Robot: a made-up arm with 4 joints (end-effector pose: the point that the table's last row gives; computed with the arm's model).
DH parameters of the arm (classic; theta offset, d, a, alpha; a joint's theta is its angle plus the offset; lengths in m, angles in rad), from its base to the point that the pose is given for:
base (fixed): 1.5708 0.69 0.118 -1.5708
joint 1: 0 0.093 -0.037 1.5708
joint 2: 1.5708 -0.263 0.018 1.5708
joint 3: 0 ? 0.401 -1.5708
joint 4: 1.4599 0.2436 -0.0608 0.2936
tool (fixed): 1.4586 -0.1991 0 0
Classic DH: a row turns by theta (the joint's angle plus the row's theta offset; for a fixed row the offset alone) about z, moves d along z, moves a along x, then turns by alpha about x.
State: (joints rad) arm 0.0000 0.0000 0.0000 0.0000
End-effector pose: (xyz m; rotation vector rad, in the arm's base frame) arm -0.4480 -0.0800 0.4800 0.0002 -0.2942 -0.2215
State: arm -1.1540 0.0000 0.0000 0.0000
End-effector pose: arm -0.4480 0.2299 0.4240 1.1405 -0.1329 -0.3659
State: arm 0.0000 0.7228 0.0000 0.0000
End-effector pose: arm -0.2528 -0.2745 0.4800 0.1051 -0.2774 0.4961
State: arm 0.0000 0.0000 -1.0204 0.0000
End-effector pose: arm -0.3325 -0.0800 0.1675 0.1161 -1.3101 -0.2070
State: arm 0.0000 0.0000 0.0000 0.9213
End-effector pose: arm -0.5163 -0.0504 0.4800 0.1334 -0.2683 0.6931
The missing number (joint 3, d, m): -0.215
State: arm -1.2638 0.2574 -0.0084 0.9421
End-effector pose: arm -0.4710 0.2391 0.3658 1.3181 -0.8495 0.6819
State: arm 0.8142 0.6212 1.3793 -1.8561
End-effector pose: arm 0.0476 -0.0063 0.9783 -2.3076 -0.3336 -1.0827
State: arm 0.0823 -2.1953 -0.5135 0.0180
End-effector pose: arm -0.0248 0.4164 0.2812 -0.9200 -0.6258 -2.2376
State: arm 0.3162 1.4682 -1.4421 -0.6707
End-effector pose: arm 0.1069 -0.2206 0.2002 1.1624 -0.7081 0.3903
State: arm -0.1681 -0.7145 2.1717 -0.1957
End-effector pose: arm -0.0479 -0.1809 0.6163 0.3423 1.9920 -0.5125
